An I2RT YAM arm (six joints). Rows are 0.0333 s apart.
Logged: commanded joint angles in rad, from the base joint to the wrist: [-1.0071 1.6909 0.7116 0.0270 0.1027 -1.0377]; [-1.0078 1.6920 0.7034 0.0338 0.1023 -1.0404]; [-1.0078 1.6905 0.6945 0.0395 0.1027 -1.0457]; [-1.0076 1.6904 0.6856 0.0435 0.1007 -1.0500]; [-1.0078 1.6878 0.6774 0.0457 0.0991 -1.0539]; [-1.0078 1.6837 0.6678 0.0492 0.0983 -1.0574]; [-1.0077 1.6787 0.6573 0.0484 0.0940 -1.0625]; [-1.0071 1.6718 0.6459 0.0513 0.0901 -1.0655]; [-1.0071 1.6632 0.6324 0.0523 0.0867 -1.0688]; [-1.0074 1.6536 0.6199 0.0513 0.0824 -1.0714]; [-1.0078 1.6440 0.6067 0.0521 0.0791 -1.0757]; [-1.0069 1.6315 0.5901 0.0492 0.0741 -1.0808]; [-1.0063 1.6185 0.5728 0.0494 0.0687 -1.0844]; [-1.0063 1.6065 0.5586 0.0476 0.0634 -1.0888]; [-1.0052 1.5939 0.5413 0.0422 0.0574 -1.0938]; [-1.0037 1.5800 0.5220 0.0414 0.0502 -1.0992]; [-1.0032 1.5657 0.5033 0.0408 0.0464 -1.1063]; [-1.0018 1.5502 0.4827 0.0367 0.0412 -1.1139]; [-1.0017 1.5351 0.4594 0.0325 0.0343 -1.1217]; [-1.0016 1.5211 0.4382 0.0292 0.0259 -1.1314]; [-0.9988 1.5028 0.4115 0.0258 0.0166 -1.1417]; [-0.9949 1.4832 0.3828 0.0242 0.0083 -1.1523]
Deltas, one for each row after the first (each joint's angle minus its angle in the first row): [-0.0007 0.0011 -0.0082 0.0068 -0.0004 -0.0027]; [-0.0007 -0.0004 -0.0171 0.0125 0.0000 -0.0080]; [-0.0005 -0.0005 -0.0260 0.0165 -0.0020 -0.0123]; [-0.0007 -0.0031 -0.0342 0.0187 -0.0036 -0.0162]; [-0.0007 -0.0072 -0.0438 0.0222 -0.0044 -0.0197]; [-0.0006 -0.0122 -0.0543 0.0214 -0.0087 -0.0248]; [0.0000 -0.0191 -0.0657 0.0243 -0.0126 -0.0278]; [0.0000 -0.0277 -0.0792 0.0253 -0.0160 -0.0311]; [-0.0003 -0.0373 -0.0917 0.0243 -0.0203 -0.0337]; [-0.0007 -0.0469 -0.1049 0.0251 -0.0236 -0.0380]; [0.0002 -0.0594 -0.1215 0.0222 -0.0286 -0.0431]; [0.0008 -0.0724 -0.1388 0.0224 -0.0340 -0.0467]; [0.0008 -0.0844 -0.1530 0.0206 -0.0393 -0.0511]; [0.0019 -0.0970 -0.1703 0.0152 -0.0453 -0.0561]; [0.0034 -0.1109 -0.1896 0.0144 -0.0525 -0.0615]; [0.0039 -0.1252 -0.2083 0.0138 -0.0563 -0.0686]; [0.0053 -0.1407 -0.2289 0.0097 -0.0615 -0.0762]; [0.0054 -0.1558 -0.2522 0.0055 -0.0684 -0.0840]; [0.0055 -0.1698 -0.2734 0.0022 -0.0768 -0.0937]; [0.0083 -0.1881 -0.3001 -0.0012 -0.0861 -0.1040]; [0.0122 -0.2077 -0.3288 -0.0028 -0.0944 -0.1146]
